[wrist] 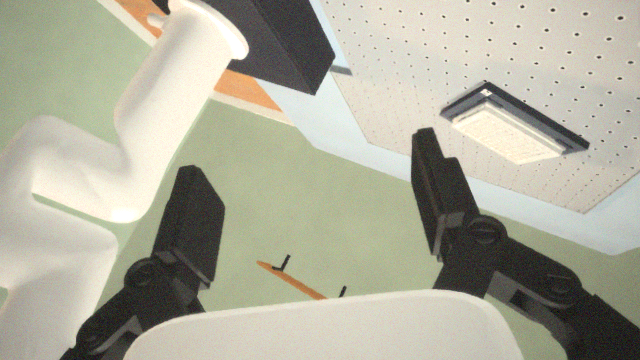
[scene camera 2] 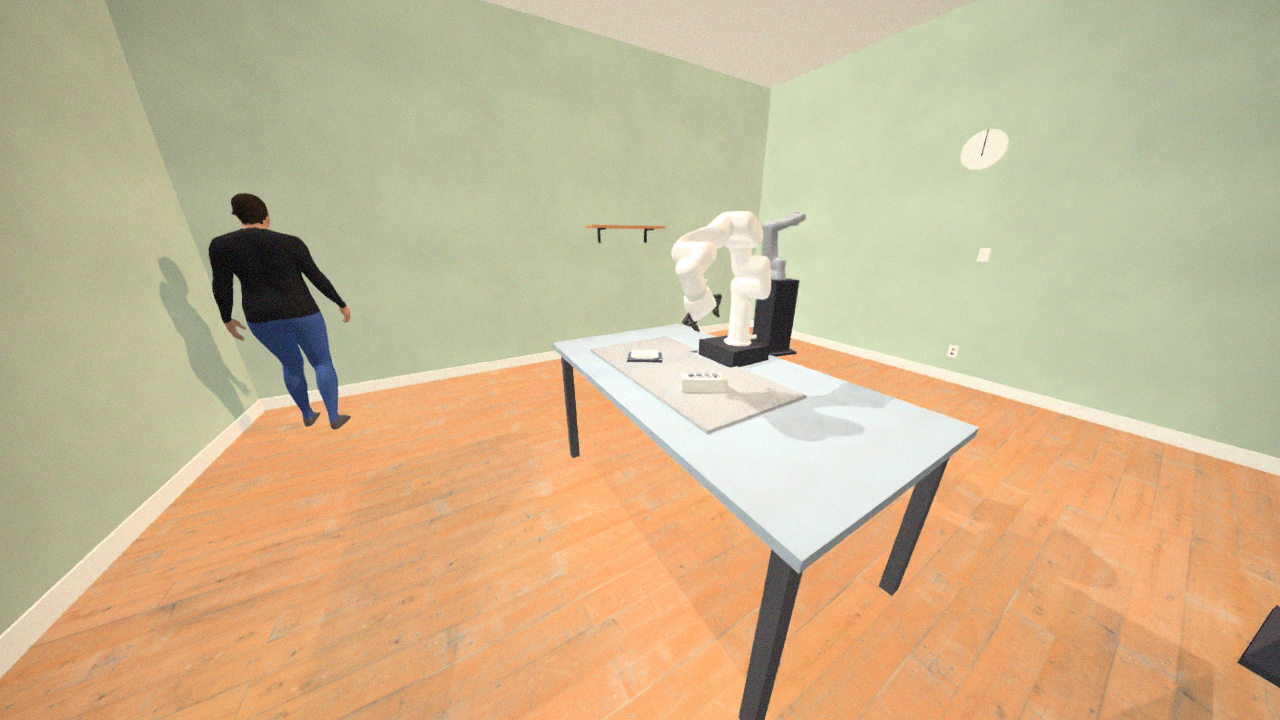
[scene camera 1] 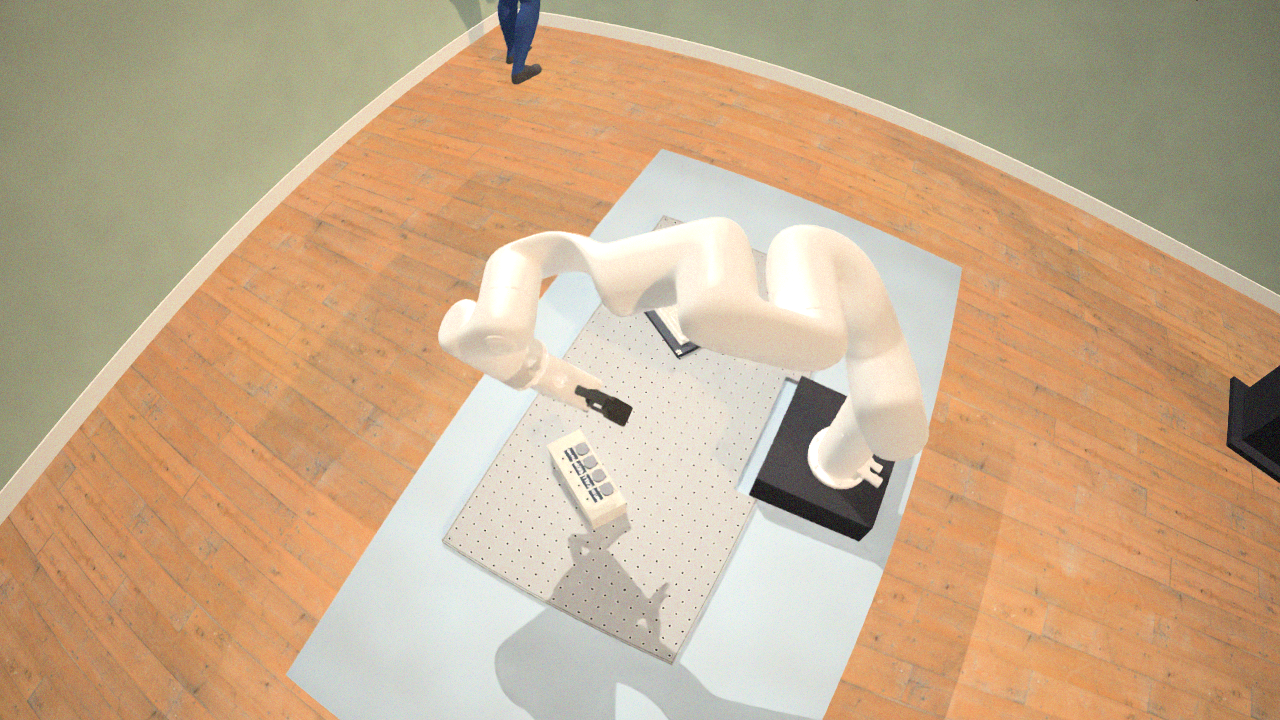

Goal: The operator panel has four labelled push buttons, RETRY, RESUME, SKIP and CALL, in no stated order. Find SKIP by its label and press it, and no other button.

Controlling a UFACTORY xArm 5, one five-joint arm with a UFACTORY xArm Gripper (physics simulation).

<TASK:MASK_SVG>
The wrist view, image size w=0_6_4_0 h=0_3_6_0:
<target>my gripper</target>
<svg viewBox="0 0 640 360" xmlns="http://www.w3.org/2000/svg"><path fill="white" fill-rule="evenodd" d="M640 328L596 294L592 296L583 289L580 279L571 269L508 237L506 228L498 219L480 214L458 159L456 157L444 158L434 129L428 127L417 129L417 133L412 134L411 184L430 253L432 256L436 255L438 263L444 263L431 290L400 291L205 312L197 296L199 290L209 290L210 283L215 278L225 205L199 167L197 168L195 165L183 166L178 169L170 199L167 201L151 256L142 258L130 266L124 276L124 288L82 324L76 336L76 345L73 348L69 347L59 360L524 360L503 316L493 305L483 300L486 293L529 320L542 324L563 347L567 360L640 360Z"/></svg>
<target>white block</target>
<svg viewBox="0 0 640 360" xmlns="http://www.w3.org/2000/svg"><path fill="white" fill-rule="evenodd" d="M452 120L452 127L517 164L561 156L562 151L566 149L555 142L555 139L502 108L499 109L488 101L458 115Z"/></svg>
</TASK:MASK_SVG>
